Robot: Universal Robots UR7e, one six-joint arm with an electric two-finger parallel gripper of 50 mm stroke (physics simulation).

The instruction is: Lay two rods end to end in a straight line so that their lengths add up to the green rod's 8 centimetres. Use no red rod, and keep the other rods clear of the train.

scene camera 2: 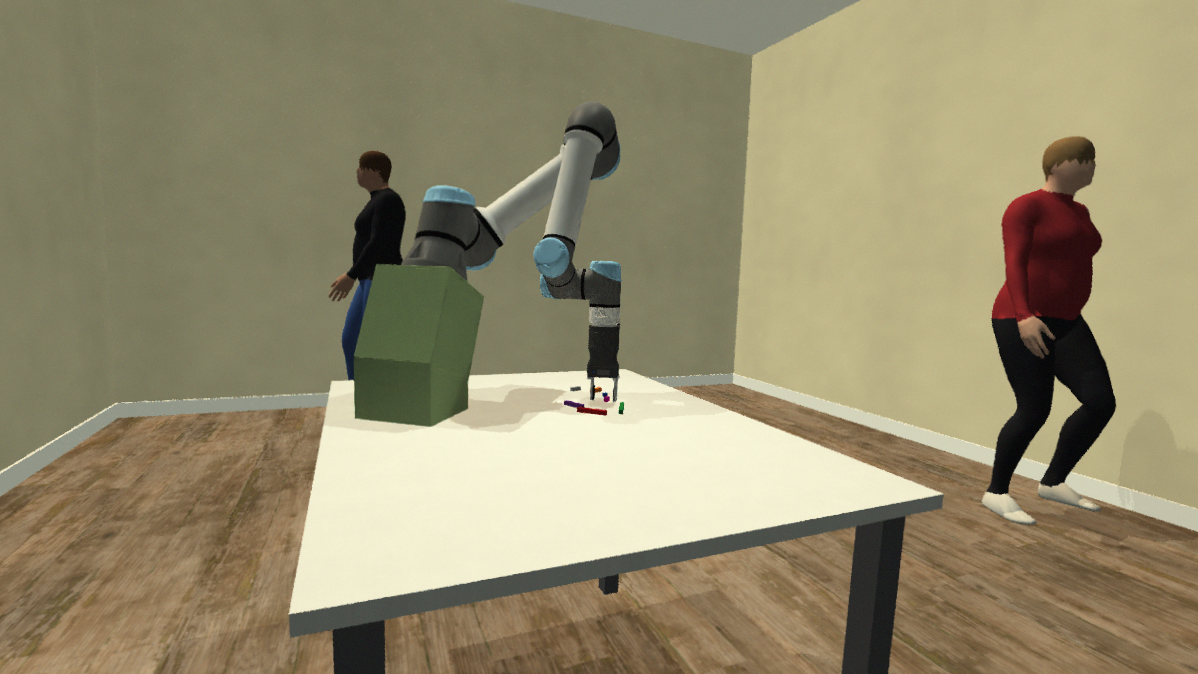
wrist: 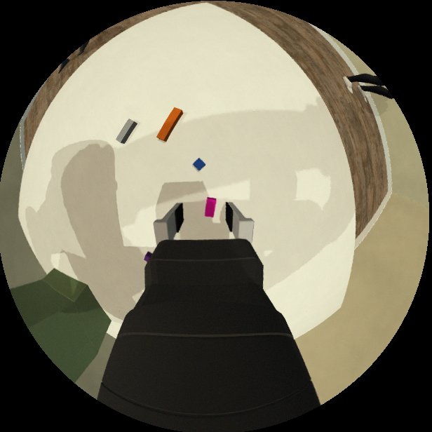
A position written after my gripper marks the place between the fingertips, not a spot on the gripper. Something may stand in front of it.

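Note:
My gripper (scene camera 2: 603,400), visible in the wrist view too (wrist: 204,211).

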